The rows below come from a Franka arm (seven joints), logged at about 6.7 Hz.
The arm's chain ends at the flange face. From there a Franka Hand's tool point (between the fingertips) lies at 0.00 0.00 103.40 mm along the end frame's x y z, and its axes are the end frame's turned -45 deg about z.
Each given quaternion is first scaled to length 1.
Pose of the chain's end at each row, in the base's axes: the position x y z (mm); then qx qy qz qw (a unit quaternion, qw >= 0):
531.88 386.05 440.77 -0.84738 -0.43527 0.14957 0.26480
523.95 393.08 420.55 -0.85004 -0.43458 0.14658 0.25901
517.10 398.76 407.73 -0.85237 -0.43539 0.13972 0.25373
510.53 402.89 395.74 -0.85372 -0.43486 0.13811 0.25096
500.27 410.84 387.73 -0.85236 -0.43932 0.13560 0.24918
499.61 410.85 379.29 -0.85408 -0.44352 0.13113 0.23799
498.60 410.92 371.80 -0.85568 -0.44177 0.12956 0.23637
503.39 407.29 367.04 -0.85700 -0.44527 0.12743 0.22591
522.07 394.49 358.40 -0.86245 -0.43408 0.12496 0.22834
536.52 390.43 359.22 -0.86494 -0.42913 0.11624 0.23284
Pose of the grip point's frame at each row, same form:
481.83 418.99 356.50 -0.61631 -0.72641 0.03685 0.30188
474.91 425.44 335.47 -0.61903 -0.72680 0.03630 0.29539
469.63 430.90 321.68 -0.62087 -0.72844 0.03199 0.28788
463.58 434.78 309.31 -0.62232 -0.72846 0.03156 0.28471
453.73 442.44 300.97 -0.61936 -0.73206 0.02992 0.28210
454.62 440.86 291.16 -0.61934 -0.73660 0.03007 0.27006
454.08 440.91 283.43 -0.62149 -0.73559 0.02924 0.26796
460.00 435.59 277.55 -0.62137 -0.73934 0.03128 0.25748
479.29 424.00 269.01 -0.63068 -0.73108 0.02807 0.25878
495.07 421.76 269.83 -0.63488 -0.72746 0.01829 0.25960

